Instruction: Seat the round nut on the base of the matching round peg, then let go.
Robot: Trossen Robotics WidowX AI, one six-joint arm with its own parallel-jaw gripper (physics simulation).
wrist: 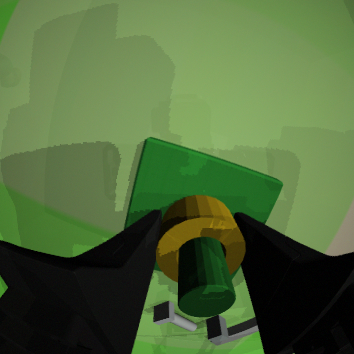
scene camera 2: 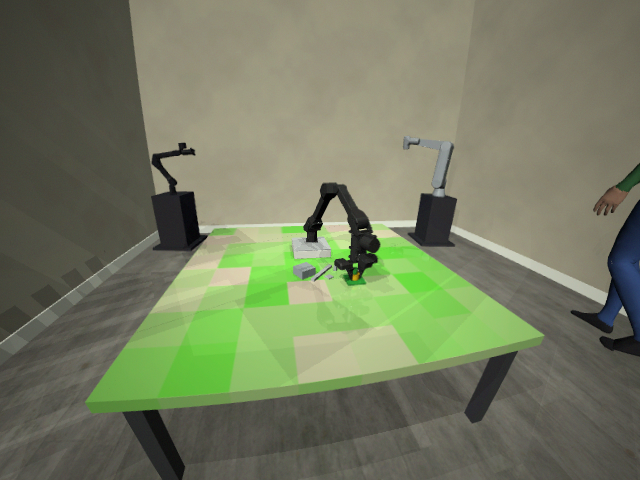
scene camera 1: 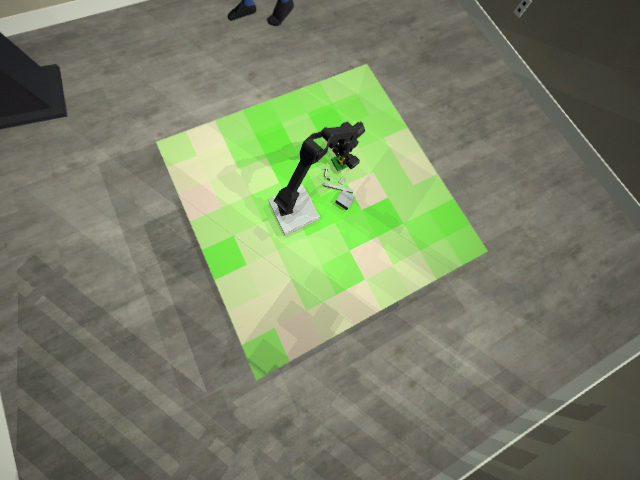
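The orange round nut is around the green round peg, whose top sticks well out through the hole in the wrist view. The peg rises from a flat green square base on the table. The nut is low on the peg, close above the base or on it; the frames do not show clearly whether they touch. My gripper is shut on the nut, with one black finger on each side of it. The fingers hide part of the base.
A grey block, a long thin grey bar and small grey pieces lie between the base and the arm's white mounting slab. The green patchwork table extends around them.
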